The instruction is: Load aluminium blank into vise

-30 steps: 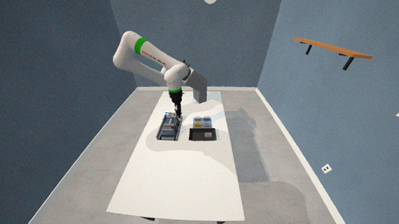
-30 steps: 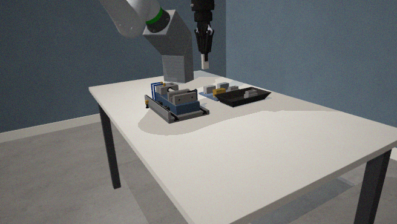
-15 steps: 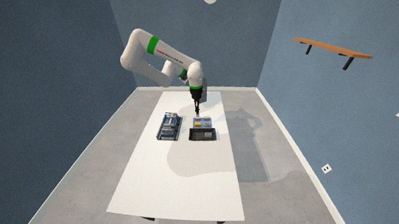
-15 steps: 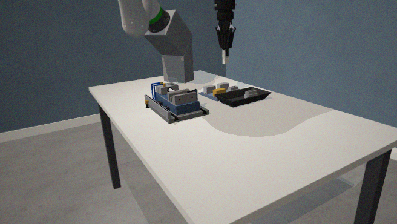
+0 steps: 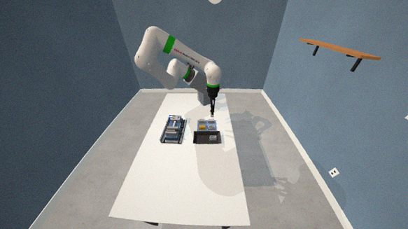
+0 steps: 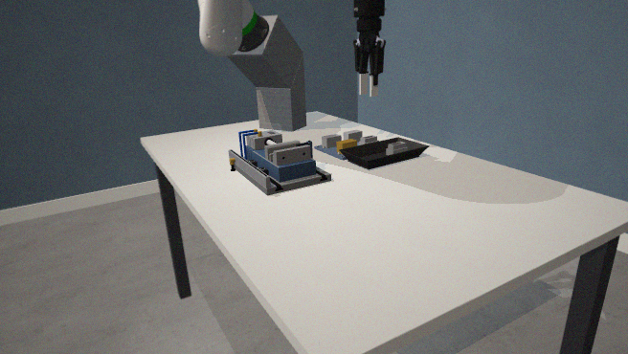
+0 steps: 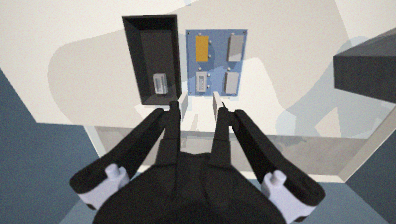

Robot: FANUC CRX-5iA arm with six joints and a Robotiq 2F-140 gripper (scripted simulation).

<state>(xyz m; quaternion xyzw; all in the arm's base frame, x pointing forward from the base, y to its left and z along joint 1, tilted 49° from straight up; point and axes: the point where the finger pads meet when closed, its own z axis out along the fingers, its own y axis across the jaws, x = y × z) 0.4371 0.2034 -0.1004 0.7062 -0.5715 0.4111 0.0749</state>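
Right now my hand is 90 mm to the left of the brass blank and 190 mm above it. The rest, counted from my hand: aluminium blank (90 mm behind, 90 mm to the right, 190 mm below).
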